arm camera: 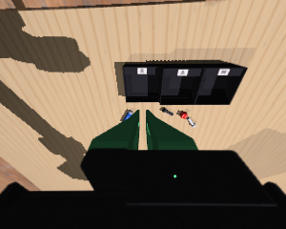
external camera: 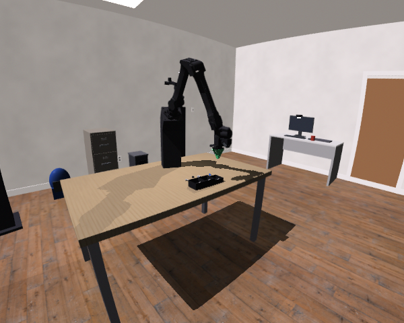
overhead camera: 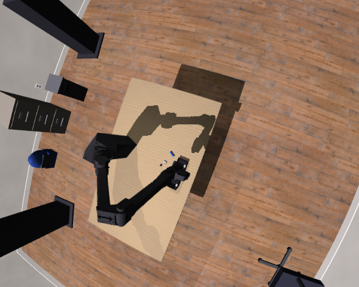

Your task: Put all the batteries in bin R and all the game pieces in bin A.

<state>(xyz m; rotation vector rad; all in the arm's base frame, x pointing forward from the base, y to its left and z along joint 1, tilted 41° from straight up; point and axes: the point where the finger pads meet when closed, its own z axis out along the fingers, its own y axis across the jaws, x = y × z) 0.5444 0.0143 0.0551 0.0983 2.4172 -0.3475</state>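
Now: the red die 18 cm below my hand, 14 cm behind it and 10 cm to the right of it. Also, from my hand: black bolt (18 cm below, 12 cm behind, 5 cm to the right); then blue battery (18 cm below, 11 cm behind, 7 cm to the left); then black divided bin (16 cm below, 8 cm to the right, 3 cm behind).
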